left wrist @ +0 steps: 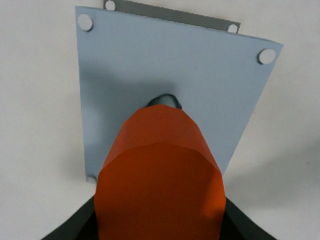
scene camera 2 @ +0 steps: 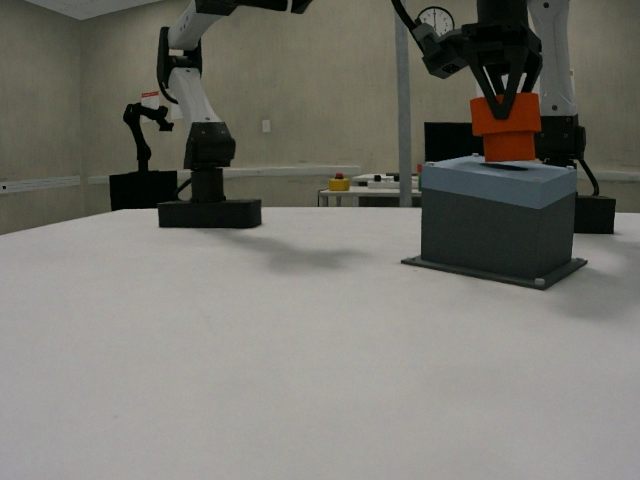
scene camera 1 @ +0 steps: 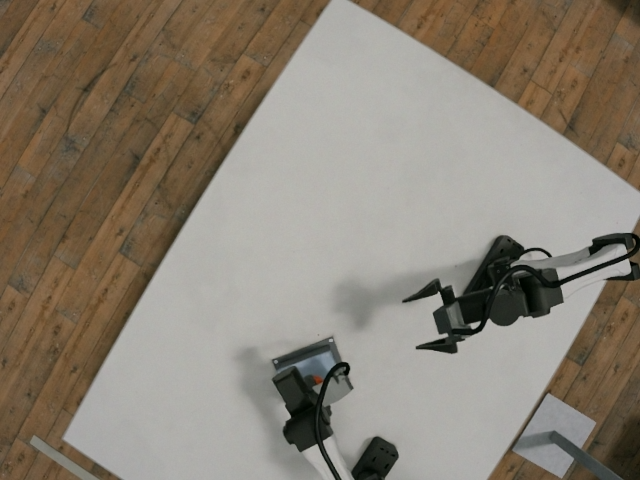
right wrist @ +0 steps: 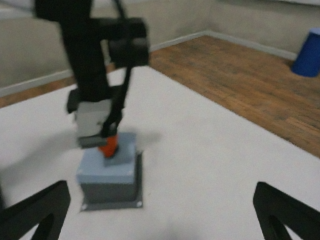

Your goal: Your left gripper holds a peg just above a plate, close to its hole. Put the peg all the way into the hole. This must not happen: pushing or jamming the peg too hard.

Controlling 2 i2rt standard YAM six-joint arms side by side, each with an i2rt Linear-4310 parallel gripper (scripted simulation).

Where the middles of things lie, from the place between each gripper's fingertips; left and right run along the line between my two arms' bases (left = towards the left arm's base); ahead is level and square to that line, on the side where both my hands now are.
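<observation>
The dark grey box (scene camera 2: 465,235) is 11 cm below my left hand, 1 cm behind it and 1 cm to the right of it. I see the orange peg (scene camera 2: 512,139) 2 cm below my left hand. My left gripper (scene camera 2: 507,121), for its part, is 1 cm to the left of the light blue plate (scene camera 2: 472,176) and 8 cm above it.
The dark grey box is 310 mm below my right hand, 260 mm to the left of it and 70 mm ahead of it. The light blue plate is 270 mm below my right hand, 70 mm ahead of it and 260 mm to the left of it. And the orange peg is 220 mm below my right hand, 270 mm to the left of it and 80 mm ahead of it.
</observation>
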